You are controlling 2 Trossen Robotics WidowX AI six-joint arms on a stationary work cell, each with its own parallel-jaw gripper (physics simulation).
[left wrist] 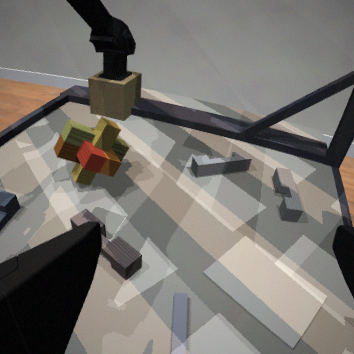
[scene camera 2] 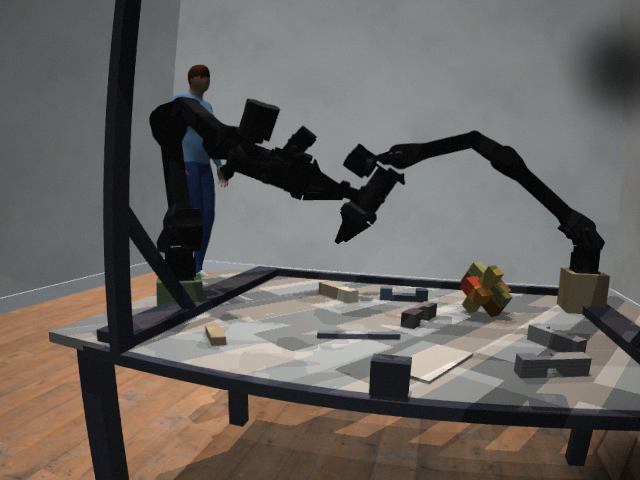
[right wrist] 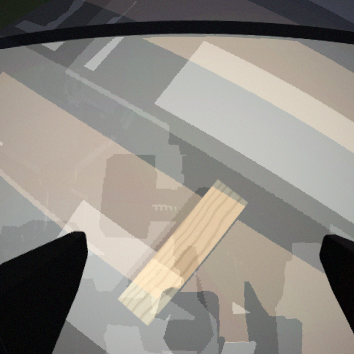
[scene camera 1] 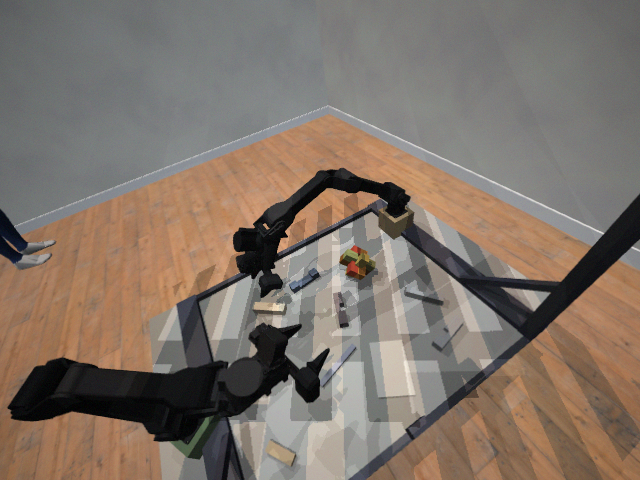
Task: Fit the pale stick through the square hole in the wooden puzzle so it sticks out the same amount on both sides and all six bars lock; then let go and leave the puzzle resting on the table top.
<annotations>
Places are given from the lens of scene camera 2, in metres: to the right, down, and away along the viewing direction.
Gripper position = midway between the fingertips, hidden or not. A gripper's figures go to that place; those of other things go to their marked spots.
left gripper [scene camera 2: 345, 195]: 0.04, -0.08, 0.78
right gripper [scene camera 2: 340, 242]: 0.05, 0.01, 1.11
tan arm base [scene camera 2: 576, 290]: 0.61, 0.12, 0.96
</annotations>
